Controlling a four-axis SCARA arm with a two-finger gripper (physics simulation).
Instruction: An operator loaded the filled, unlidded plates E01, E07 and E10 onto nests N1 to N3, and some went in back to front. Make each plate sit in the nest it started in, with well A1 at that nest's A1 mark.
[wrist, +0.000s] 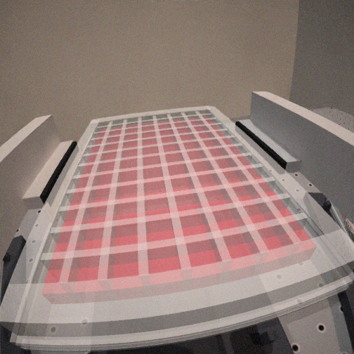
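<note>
A clear, unlidded plate (162, 175) with red-filled wells fills the middle of the wrist view, its long side running away from the camera. My gripper (155, 118) is shut on this plate, with one black-padded finger along its left side and one along its right. The plate looks level and raised above the deck, which shows through its clear near rim. Its label and well A1 cannot be read, so I cannot tell which plate it is. No nest's A1 mark can be made out.
The perforated light deck (312, 320) shows below at the lower right. Dark parts stand at the lower left (12, 255) and along the bottom edge. A small pale, striped object is cut off at the right edge. A beige wall (150, 55) rises behind.
</note>
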